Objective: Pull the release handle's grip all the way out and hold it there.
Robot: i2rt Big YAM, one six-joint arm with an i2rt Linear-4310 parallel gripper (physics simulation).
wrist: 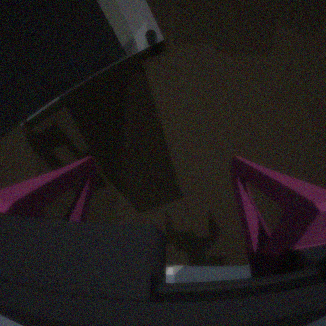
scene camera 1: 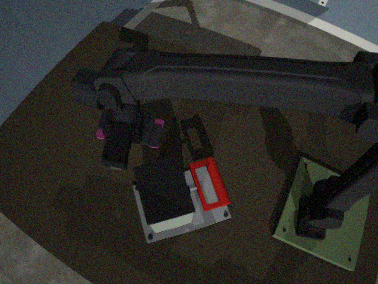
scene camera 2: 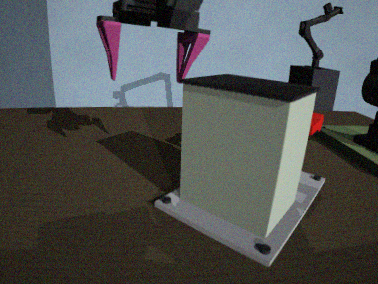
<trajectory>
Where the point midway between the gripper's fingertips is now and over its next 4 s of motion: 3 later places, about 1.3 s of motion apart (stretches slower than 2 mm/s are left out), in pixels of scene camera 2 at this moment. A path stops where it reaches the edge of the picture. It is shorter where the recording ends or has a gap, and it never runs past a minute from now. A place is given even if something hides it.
The gripper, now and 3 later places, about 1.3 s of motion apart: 147, 81; 173, 67; 290, 44; 307, 106
</trajectory>
